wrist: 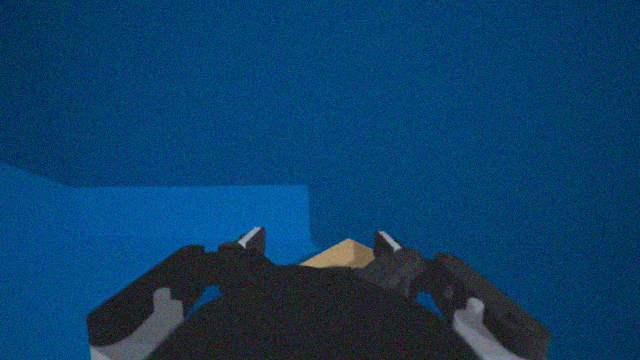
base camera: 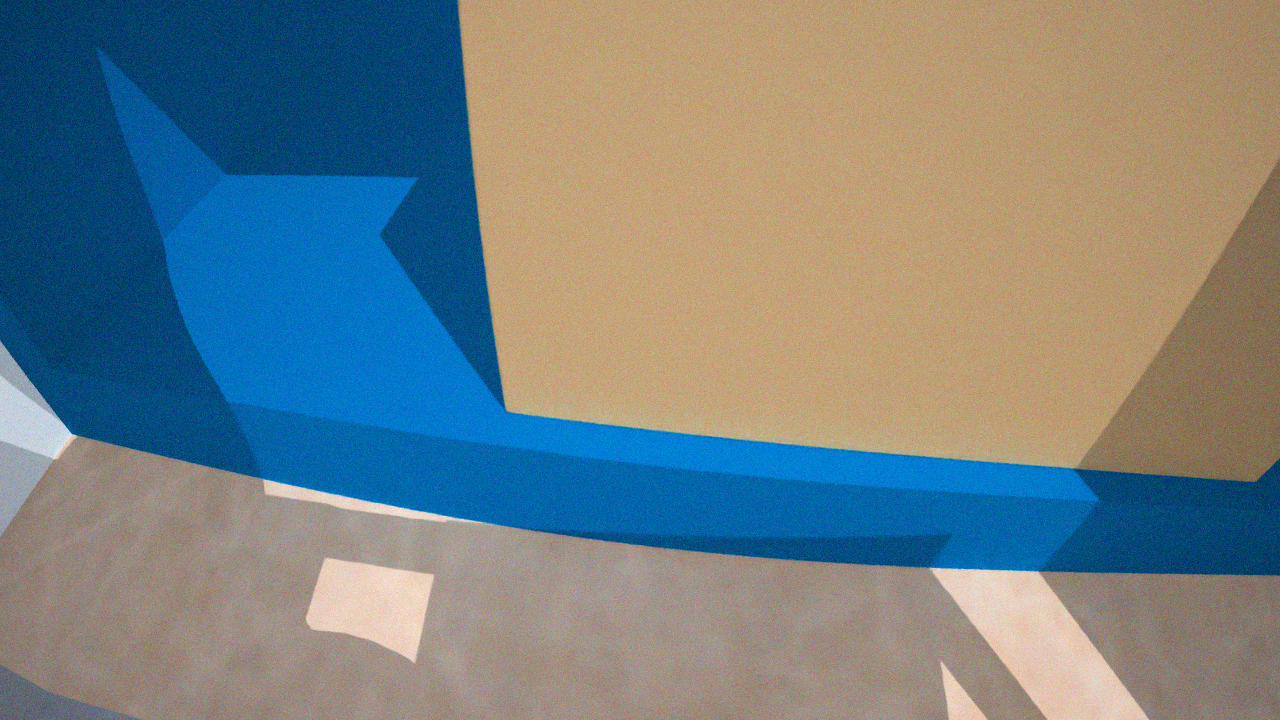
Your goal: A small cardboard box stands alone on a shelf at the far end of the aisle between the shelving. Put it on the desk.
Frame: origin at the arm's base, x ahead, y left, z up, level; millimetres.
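Seen in the pictures: gripper, fingertip midpoint: [wrist: 319, 241].
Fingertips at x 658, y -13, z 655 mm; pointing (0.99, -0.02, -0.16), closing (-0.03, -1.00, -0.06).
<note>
Offsets run from my fingertips to a thing's middle. "spot": to the spot under its first point. Level surfaces: height alone.
In the wrist view a tan cardboard box {dx -28, dy -12, dz -36 mm} [wrist: 335, 254] shows as a small corner low in the middle, between and beyond the fingers. The rest of it is hidden behind the dark body of the gripper. My gripper [wrist: 319, 241] is open, with nothing between its fingertips. In the base camera view a large, flat tan face {spot: dx -325, dy -20, dz -858 mm} [base camera: 769, 241] fills the upper right, very near. Whether it belongs to the same box cannot be told. The gripper does not show in the base camera view, and the desk shows in neither view.
A blue shelf unit [base camera: 304, 295] [wrist: 450, 125] stands close ahead, with bright light patches and dark shadow on it. Its lower edge runs across the base camera view above the brownish floor {dz -1052 mm} [base camera: 626, 626]. A pale grey surface [base camera: 22, 411] shows at the left edge.
</note>
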